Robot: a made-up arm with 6 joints. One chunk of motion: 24 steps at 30 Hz.
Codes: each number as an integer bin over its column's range. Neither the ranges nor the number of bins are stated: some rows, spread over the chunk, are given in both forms.
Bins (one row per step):
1: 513 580 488 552 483 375
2: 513 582 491 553 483 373
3: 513 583 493 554 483 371
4: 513 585 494 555 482 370
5: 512 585 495 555 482 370
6: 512 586 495 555 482 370
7: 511 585 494 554 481 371
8: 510 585 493 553 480 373
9: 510 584 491 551 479 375
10: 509 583 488 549 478 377
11: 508 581 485 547 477 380
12: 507 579 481 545 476 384
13: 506 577 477 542 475 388
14: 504 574 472 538 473 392
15: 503 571 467 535 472 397
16: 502 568 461 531 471 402
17: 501 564 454 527 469 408
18: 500 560 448 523 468 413
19: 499 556 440 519 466 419
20: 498 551 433 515 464 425
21: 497 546 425 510 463 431
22: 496 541 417 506 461 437
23: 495 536 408 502 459 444
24: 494 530 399 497 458 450
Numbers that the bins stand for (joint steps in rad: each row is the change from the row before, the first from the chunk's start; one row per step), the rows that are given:
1: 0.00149 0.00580 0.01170 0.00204 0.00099 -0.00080
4: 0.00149 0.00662 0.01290 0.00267 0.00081 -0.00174
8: 0.00105 0.00662 0.01270 0.00225 0.00045 -0.00118
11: 0.00075 0.00596 0.01110 0.00098 -0.00010 0.00013
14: 0.00016 0.00480 0.00849 -0.00091 -0.00083 0.00238
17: -0.00028 0.00315 0.00489 -0.00322 -0.00156 0.00537
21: -0.00087 0.00018 -0.00091 -0.00679 -0.00265 0.00968
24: -0.00131 -0.00246 -0.00612 -0.00953 -0.00356 0.01323
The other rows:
2: 0.00149 0.00613 0.01230 0.00225 0.00099 -0.00118
3: 0.00149 0.00629 0.01270 0.00246 0.00099 -0.00155
5: 0.00134 0.00662 0.01310 0.00267 0.00081 -0.00174
6: 0.00134 0.00679 0.01310 0.00267 0.00081 -0.00174
7: 0.00119 0.00662 0.01290 0.00246 0.00063 -0.00155
9: 0.00105 0.00646 0.01230 0.00183 0.00027 -0.00080
10: 0.00090 0.00629 0.01170 0.00141 0.00008 -0.00043
12: 0.00060 0.00563 0.01030 0.00056 -0.00028 0.00088
13: 0.00046 0.00530 0.00950 -0.00007 -0.00046 0.00163
15: 0.00002 0.00431 0.00749 -0.00154 -0.00101 0.00331
16: -0.00013 0.00381 0.00629 -0.00238 -0.00119 0.00425
18: -0.00043 0.00249 0.00369 -0.00406 -0.00174 0.00631
19: -0.00057 0.00183 0.00209 -0.00490 -0.00210 0.00743
20: -0.00072 0.00101 0.00069 -0.00574 -0.00247 0.00855
22: -0.00102 -0.00065 -0.00252 -0.00763 -0.00301 0.01080
23: -0.00116 -0.00147 -0.00432 -0.00847 -0.00338 0.01211

